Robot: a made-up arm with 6 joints.
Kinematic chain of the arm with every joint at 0, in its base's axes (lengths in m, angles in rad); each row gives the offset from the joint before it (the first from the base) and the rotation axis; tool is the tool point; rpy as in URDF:
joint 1: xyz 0 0 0.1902 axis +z
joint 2: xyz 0 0 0 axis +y
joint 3: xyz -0.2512 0 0.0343 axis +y
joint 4: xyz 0.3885 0 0.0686 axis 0.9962 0 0.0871
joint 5: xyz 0 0 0 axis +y
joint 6: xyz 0.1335 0 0.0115 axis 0.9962 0 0.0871
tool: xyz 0 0 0 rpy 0 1.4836 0
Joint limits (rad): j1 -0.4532..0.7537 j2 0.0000..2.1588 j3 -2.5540..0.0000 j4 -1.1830..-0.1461 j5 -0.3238..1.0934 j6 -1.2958..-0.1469
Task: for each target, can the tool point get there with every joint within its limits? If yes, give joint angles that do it. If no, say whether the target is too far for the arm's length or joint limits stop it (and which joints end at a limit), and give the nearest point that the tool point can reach.
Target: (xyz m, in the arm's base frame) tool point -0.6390 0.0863 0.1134
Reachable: no: joint limits stop it (at a limit: joint 2, joint 3, joint 4, joint 5) | nearest point -0.7376 0.0996 0.4069 | short by 0.310 m
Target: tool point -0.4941 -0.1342 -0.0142
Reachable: no: joint limits stop it (at a limit: joint 1, joint 2, joint 3, joint 5) | nearest point -0.1210 -0.0356 0.0050 | short by 0.386 m
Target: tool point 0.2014 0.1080 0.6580
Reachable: yes | joints 0.5320 0.5431 -1.0513 -0.4711 0.1481 -1.1923
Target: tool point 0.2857 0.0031 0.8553
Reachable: yes | joints 0.2203 1.4016 -2.3056 -0.8719 0.6167 -1.1594
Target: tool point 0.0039 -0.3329 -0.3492
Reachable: no: joint limits stop it (at a limit: joint 1, joint 2, joint 4) | nearest point 0.1043 -0.1404 -0.1145 | short by 0.320 m
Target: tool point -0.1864 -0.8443 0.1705
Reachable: no: too far | nearest point -0.3948 -0.5217 0.4518 | short by 0.476 m
